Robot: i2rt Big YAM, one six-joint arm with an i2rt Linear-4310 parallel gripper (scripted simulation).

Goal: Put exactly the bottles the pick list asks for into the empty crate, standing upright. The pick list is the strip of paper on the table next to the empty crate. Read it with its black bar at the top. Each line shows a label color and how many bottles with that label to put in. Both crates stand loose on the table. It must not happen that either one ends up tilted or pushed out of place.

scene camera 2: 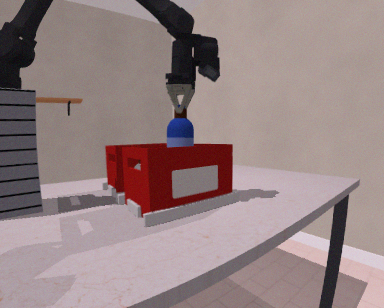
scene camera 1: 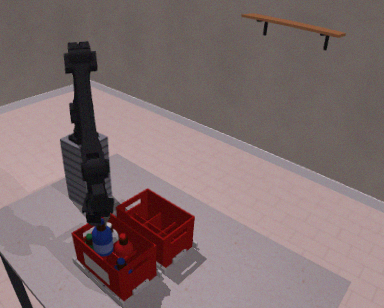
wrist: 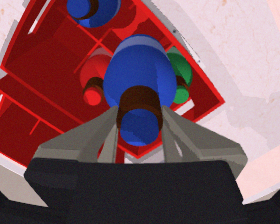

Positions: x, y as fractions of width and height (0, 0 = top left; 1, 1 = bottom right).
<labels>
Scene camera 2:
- my gripper: 0.47, 0.37
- blue-label bottle: 0.47, 0.43
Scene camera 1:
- red crate: 0.37, 0.71
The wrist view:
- my gripper: 0.50, 0.50
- green-label bottle: 0.66, 0.32
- red-label bottle: 0.33, 0.33
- red crate: 0.16, 0.27
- blue-label bottle: 0.50, 0.35
</labels>
